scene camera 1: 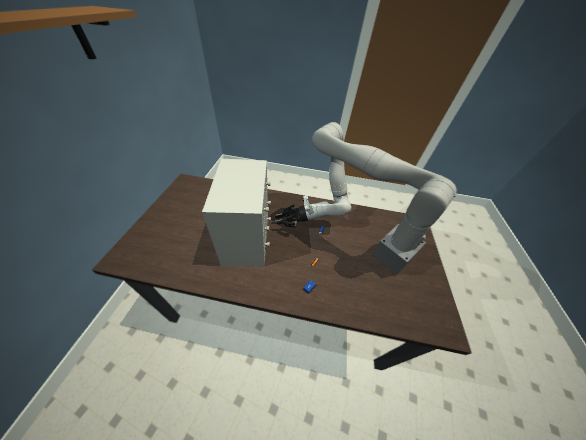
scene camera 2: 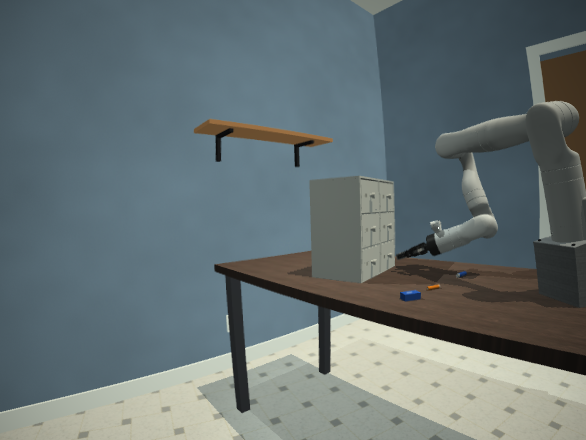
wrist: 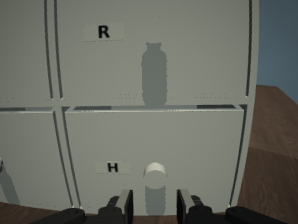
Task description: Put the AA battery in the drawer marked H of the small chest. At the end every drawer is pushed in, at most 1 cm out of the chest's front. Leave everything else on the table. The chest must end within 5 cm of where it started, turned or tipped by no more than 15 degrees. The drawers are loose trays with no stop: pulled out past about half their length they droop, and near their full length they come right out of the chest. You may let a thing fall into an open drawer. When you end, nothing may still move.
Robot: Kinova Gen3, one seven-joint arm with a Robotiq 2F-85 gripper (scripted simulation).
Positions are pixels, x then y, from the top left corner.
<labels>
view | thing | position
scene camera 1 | white chest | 233,210
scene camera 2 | white chest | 335,203
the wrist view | gripper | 155,202
</labels>
